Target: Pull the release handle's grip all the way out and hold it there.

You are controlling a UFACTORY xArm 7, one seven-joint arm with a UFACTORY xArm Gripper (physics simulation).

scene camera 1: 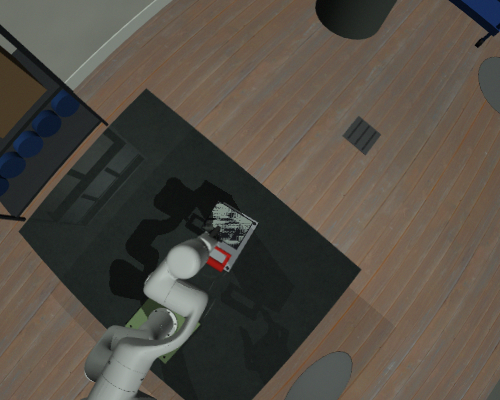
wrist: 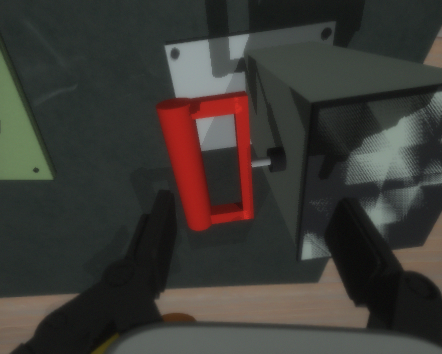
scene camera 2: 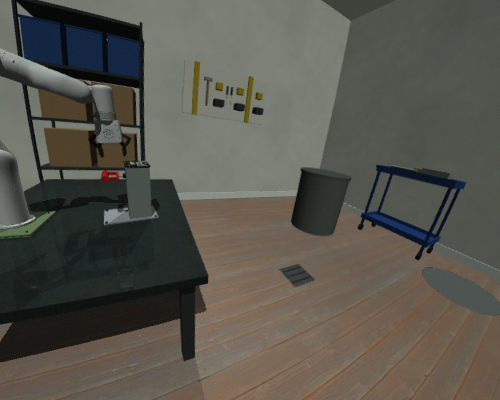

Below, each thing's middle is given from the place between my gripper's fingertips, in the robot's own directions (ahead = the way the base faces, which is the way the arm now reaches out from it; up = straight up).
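Labels:
Light grey base plate (wrist: 215, 66): my gripper 5 cm short of it, 2 cm to the left of it, 29 cm above it.

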